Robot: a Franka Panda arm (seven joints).
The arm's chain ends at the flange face. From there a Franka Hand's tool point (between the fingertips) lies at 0.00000 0.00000 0.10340 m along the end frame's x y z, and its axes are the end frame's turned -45 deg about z.
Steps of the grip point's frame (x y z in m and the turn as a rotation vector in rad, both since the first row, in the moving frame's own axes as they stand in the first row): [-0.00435, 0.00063, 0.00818, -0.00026, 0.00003, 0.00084]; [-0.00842, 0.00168, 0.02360, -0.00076, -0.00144, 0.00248]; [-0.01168, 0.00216, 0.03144, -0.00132, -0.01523, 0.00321]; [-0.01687, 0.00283, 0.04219, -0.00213, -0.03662, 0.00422]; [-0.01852, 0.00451, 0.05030, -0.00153, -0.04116, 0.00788]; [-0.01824, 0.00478, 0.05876, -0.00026, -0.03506, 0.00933]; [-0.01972, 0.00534, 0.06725, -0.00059, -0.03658, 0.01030]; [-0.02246, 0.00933, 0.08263, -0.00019, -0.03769, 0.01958]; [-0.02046, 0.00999, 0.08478, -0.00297, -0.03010, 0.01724]
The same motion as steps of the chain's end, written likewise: [-0.00265, 0.00350, 0.00818, -0.00016, 0.00021, 0.00084]; [-0.00472, 0.00698, 0.02360, -0.00156, -0.00048, 0.00248]; [-0.00571, 0.00858, 0.03145, -0.01170, -0.00984, 0.00321]; [-0.00740, 0.01110, 0.04226, -0.02740, -0.02439, 0.00422]; [-0.00700, 0.01318, 0.05039, -0.03019, -0.02802, 0.00788]; [-0.00696, 0.01371, 0.05882, -0.02498, -0.02461, 0.00933]; [-0.00752, 0.01502, 0.06732, -0.02628, -0.02545, 0.01030]; [-0.00652, 0.01974, 0.08270, -0.02679, -0.02652, 0.01958]; [-0.00540, 0.01913, 0.08483, -0.02338, -0.01918, 0.01724]
